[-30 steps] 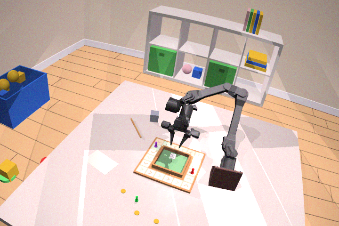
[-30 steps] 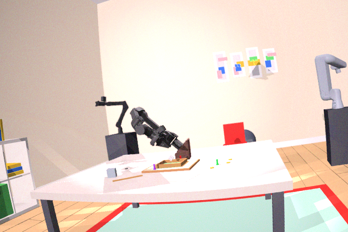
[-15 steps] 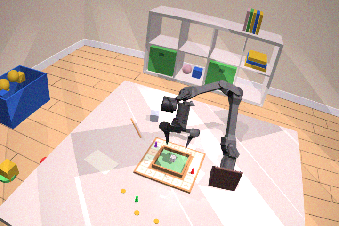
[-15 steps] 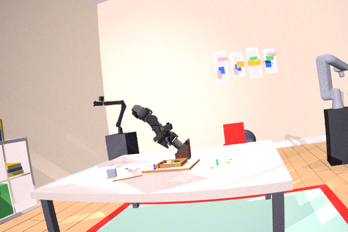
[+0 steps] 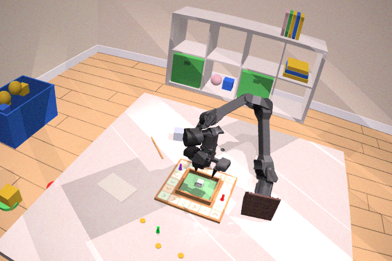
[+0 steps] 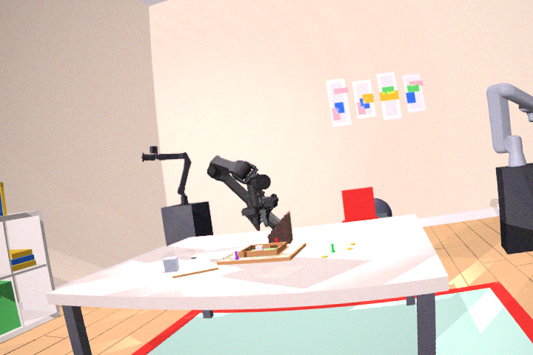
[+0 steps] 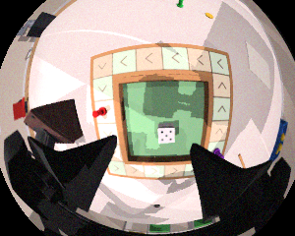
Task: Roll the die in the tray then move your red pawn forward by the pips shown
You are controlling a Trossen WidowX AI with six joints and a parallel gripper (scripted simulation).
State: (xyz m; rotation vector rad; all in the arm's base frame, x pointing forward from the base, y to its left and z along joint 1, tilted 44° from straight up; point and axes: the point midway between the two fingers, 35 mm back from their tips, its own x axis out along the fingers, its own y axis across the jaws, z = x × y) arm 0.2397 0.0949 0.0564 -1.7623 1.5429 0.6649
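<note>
Now: the red pawn 10 cm behind my gripper tip, 1 cm to the left of it and 8 cm below it. Also, from my gripper tip: purple pawn (13 cm ahead, 7 cm to the right, 8 cm below); green tray (1 cm ahead, 10 cm below); white die (2 cm ahead, 2 cm to the right, 8 cm below).
</note>
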